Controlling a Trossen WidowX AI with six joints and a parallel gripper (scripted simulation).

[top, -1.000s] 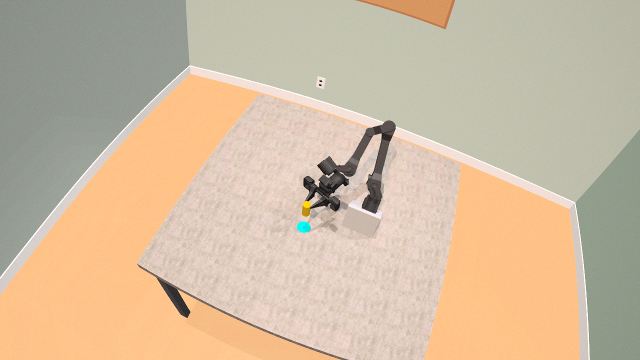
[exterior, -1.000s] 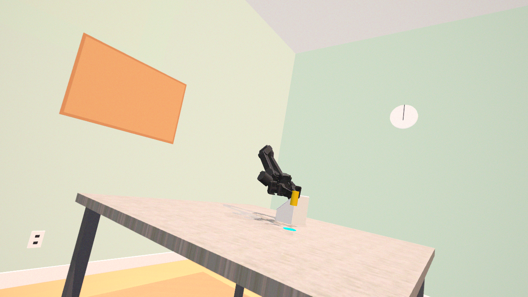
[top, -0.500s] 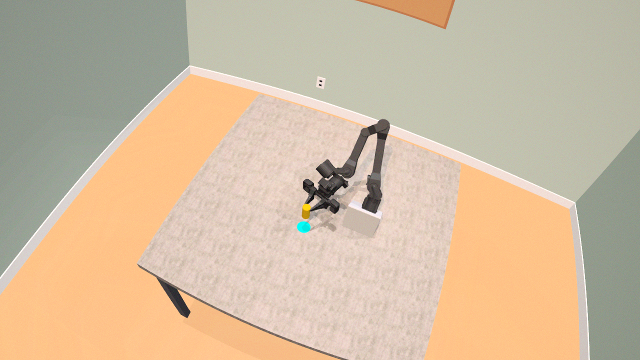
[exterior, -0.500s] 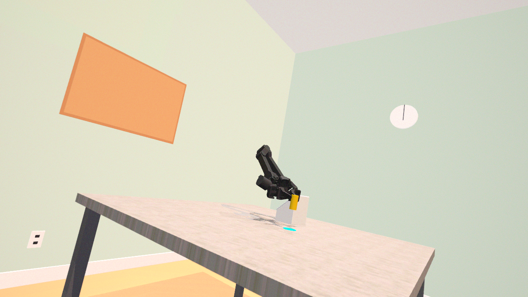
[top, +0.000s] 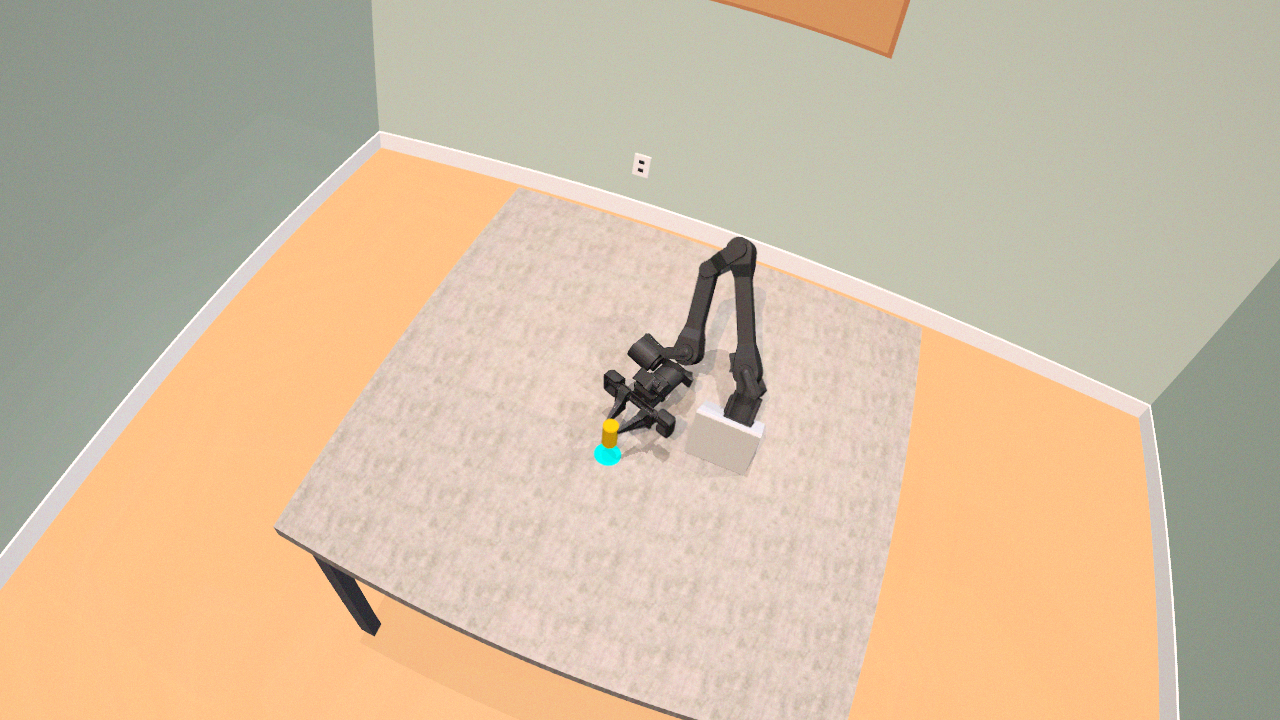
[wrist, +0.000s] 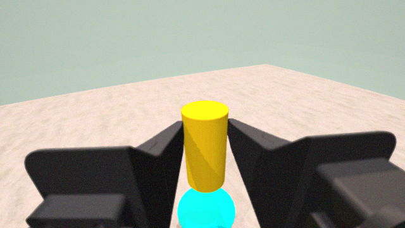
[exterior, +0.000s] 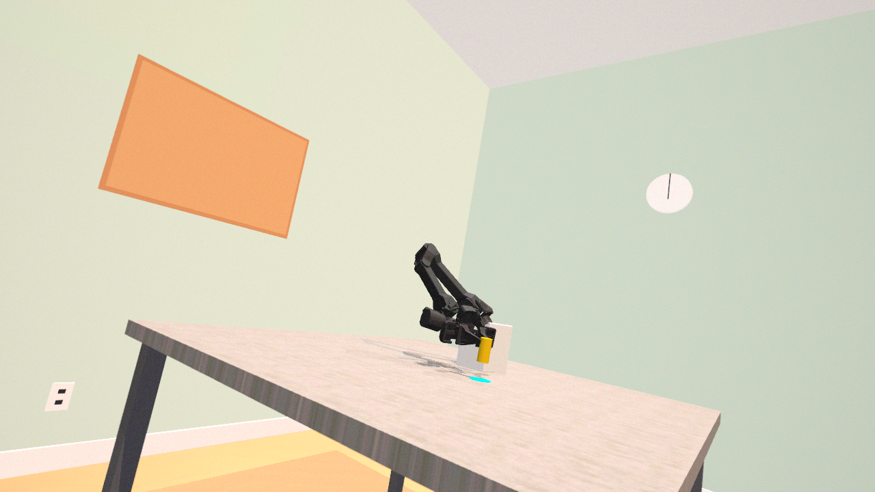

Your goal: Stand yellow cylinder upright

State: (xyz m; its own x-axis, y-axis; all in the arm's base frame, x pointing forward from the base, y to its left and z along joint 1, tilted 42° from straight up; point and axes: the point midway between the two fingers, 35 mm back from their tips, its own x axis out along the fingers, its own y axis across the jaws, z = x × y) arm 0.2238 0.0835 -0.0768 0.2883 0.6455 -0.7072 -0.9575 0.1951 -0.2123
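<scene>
The cyan circle lies 10 cm below my gripper tip. Also, from my gripper tip: yellow cylinder: 2 cm below.
</scene>
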